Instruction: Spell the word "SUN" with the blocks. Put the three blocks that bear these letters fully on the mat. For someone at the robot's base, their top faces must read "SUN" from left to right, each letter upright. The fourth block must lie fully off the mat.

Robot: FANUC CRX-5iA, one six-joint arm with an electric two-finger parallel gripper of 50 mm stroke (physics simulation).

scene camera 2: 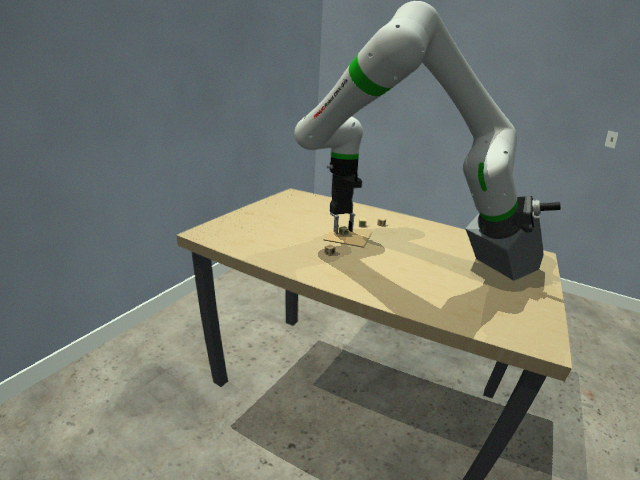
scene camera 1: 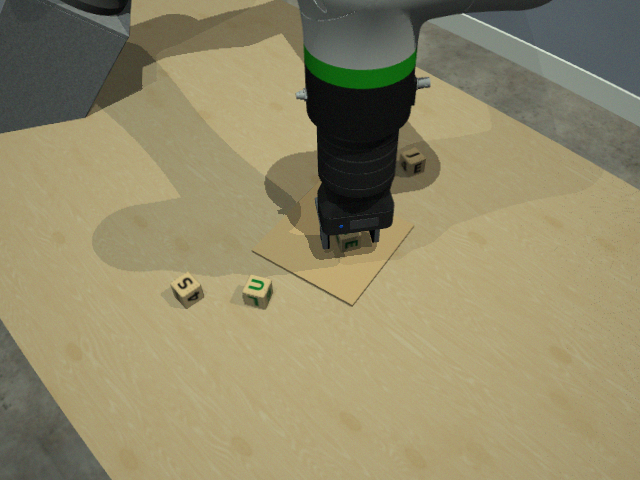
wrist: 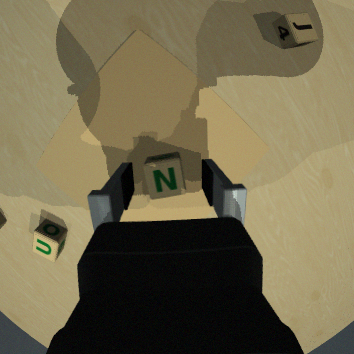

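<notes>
The N block (scene camera 1: 348,242) (scene camera 2: 343,230) (wrist: 165,179) sits on the square tan mat (scene camera 1: 352,289) (scene camera 2: 361,241) (wrist: 235,140), green N up, slightly turned in the wrist view. My gripper (scene camera 1: 350,240) (scene camera 2: 343,230) (wrist: 166,174) is open and low over the mat, one finger on each side of the N block, with a gap on both sides in the wrist view. The U block (scene camera 1: 257,291) (scene camera 2: 362,223) (wrist: 49,240) lies off the mat, green U up. The S block (scene camera 1: 187,290) (scene camera 2: 381,222) lies farther off, beyond the U block, black S up.
The fourth block (scene camera 1: 413,162) (scene camera 2: 329,250) (wrist: 301,29), with a black J on top, lies off the mat on the side away from the U and S blocks. The robot's grey base (scene camera 1: 56,67) (scene camera 2: 509,248) stands on the table. Arm shadows cross the mat.
</notes>
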